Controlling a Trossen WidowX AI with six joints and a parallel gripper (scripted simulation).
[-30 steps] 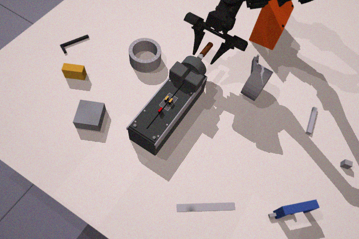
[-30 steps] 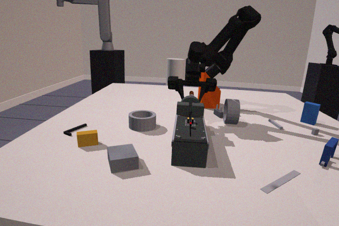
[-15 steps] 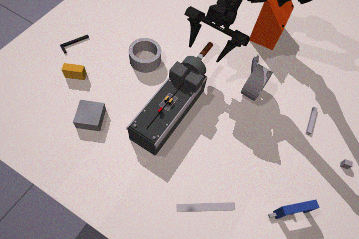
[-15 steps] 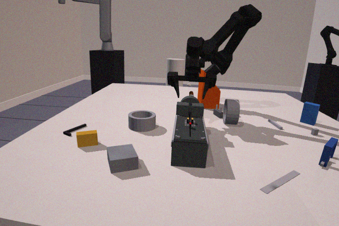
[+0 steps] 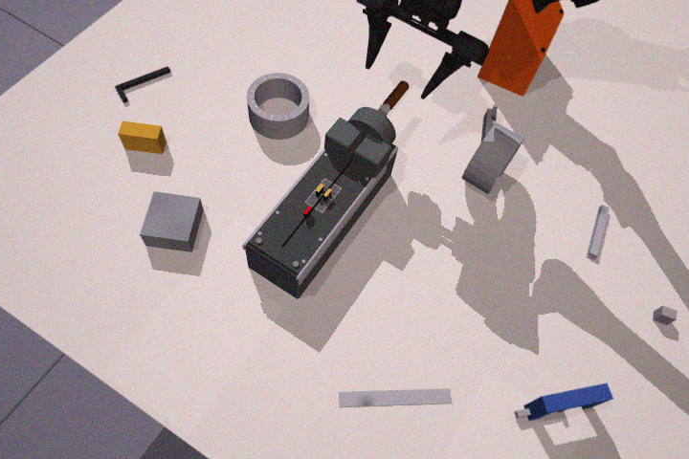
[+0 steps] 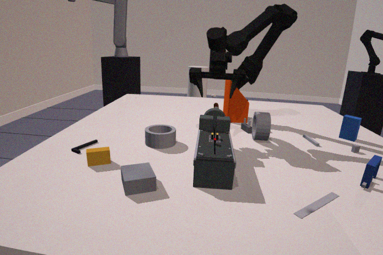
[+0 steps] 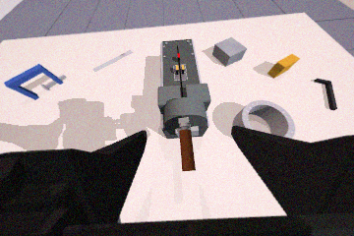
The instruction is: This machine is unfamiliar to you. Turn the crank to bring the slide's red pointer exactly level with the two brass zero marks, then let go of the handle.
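My gripper tip is now 30 mm above the crank handle and 10 mm past it. Also, from my gripper tip: red pointer (210 mm ahead, 70 mm below, 20 mm to the left); then grey cube (320 mm ahead, 140 mm to the right, 140 mm below); then yellow block (290 mm to the right, 250 mm ahead, 130 mm below).
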